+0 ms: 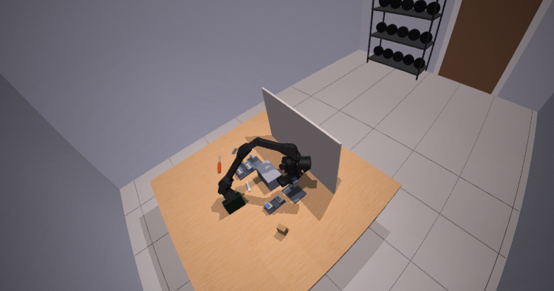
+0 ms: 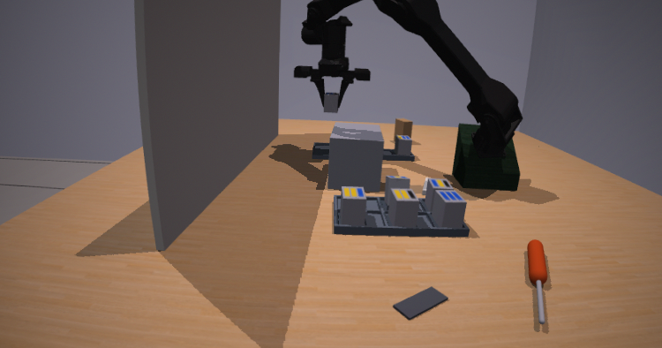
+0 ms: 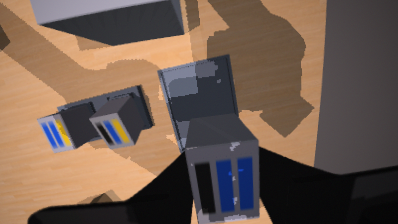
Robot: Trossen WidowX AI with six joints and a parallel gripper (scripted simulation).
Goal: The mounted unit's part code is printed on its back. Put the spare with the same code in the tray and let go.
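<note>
The dark tray is 11 cm below my gripper tip, 1 cm to the left of it and 1 cm behind it. Also, from my gripper tip: grey wall panel 20 cm ahead, 16 cm to the left, 11 cm above; then brown block 23 cm behind, 14 cm to the right, 8 cm below; then grey spare 2 cm above.
</note>
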